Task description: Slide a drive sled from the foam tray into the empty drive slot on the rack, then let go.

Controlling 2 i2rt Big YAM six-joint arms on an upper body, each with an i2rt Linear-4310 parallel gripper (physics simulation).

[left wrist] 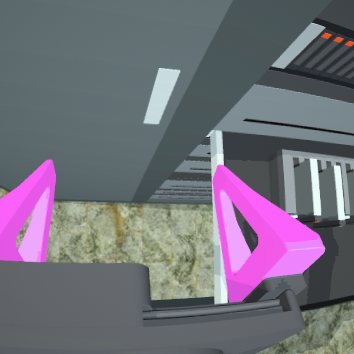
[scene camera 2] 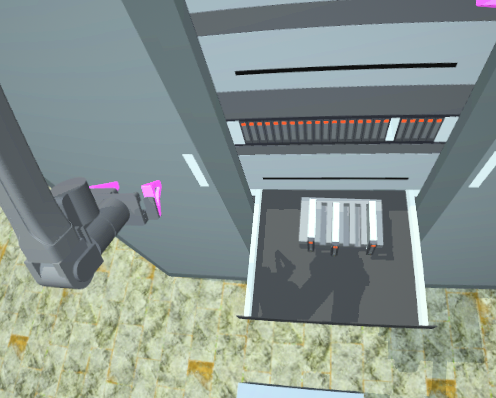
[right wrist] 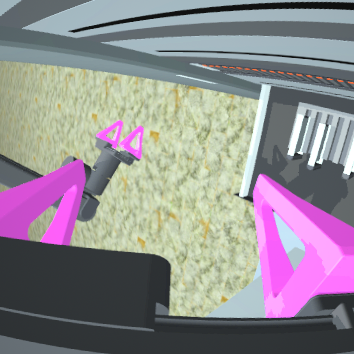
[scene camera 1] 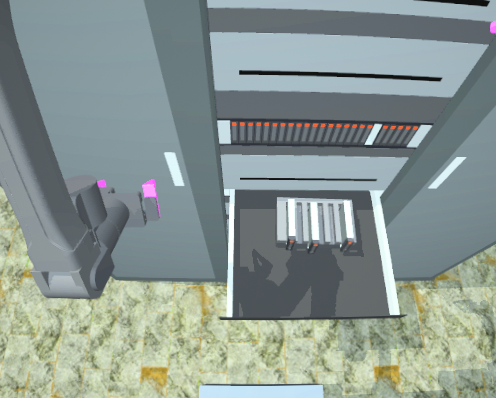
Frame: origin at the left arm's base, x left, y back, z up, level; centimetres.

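Seen in the pictures: left gripper, between the fingertips: [left wrist: 136, 169] [scene camera 2: 138, 183] [right wrist: 130, 123] [scene camera 1: 129, 182]; right gripper, between the fingertips: [right wrist: 170, 175] [scene camera 1: 481, 3].
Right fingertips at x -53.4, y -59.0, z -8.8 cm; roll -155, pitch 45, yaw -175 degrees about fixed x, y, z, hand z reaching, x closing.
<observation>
Pixels of each thing's middle, then the offset from my right fingertips to it. "pt": a spot on its surface instead.
- pale grey foam tray, middle of its body: [left wrist: 316, 185] [scene camera 2: 340, 224] [scene camera 1: 314, 223] [right wrist: 332, 135] dy -1.0, dx +8.2, dz -68.6 cm
- rack's drive row, a spot on its surface: [scene camera 2: 315, 131] [scene camera 1: 303, 133] pt dy -11.1, dx +14.9, dz -40.8 cm
- drawer, a spot on its surface: [scene camera 1: 230, 260] [scene camera 2: 251, 260] pt dy +10.3, dx +31.7, dz -68.1 cm
A pale grey foam tray [scene camera 1: 281, 220] [scene camera 2: 304, 220] [left wrist: 288, 180] lies in the open drawer. Three white-edged drive sleds stand in it: a left one [scene camera 1: 291, 220] [scene camera 2: 312, 220], a middle one [scene camera 1: 314, 222] [scene camera 2: 336, 222] and a right one [scene camera 1: 348, 222] [scene camera 2: 373, 220]. The rack's drive row [scene camera 1: 300, 134] [scene camera 2: 315, 131] has orange-tipped drives and a pale strip towards its right; I cannot make out the empty slot. My left gripper [scene camera 1: 126, 185] [scene camera 2: 129, 186] [left wrist: 136, 169] [right wrist: 130, 123] is open and empty, left of the drawer. My right gripper [right wrist: 170, 175] is open and empty, short of the drawer.
The drawer [scene camera 1: 230, 260] [scene camera 2: 252, 260] has white side walls and juts out below the drive row. Large grey cabinet panels [scene camera 1: 100, 100] [scene camera 2: 90, 90] stand at both sides. Flat panels with black slits lie above and below the drive row.
</observation>
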